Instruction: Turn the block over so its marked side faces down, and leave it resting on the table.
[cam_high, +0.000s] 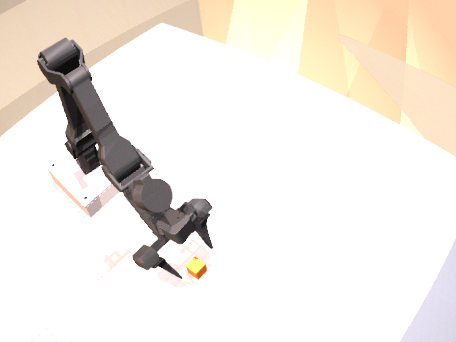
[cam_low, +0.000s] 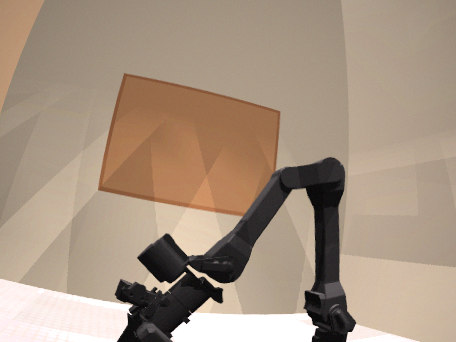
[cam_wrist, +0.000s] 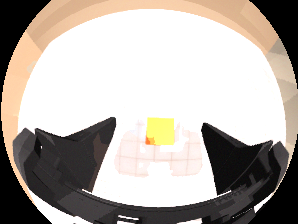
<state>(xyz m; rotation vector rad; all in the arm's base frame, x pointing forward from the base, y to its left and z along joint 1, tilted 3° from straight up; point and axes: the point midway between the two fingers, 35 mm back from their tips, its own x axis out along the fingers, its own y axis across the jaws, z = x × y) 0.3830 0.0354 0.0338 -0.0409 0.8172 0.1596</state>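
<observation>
Right now my gripper tip is 1 cm past the orange block and 3 cm above it.
</observation>
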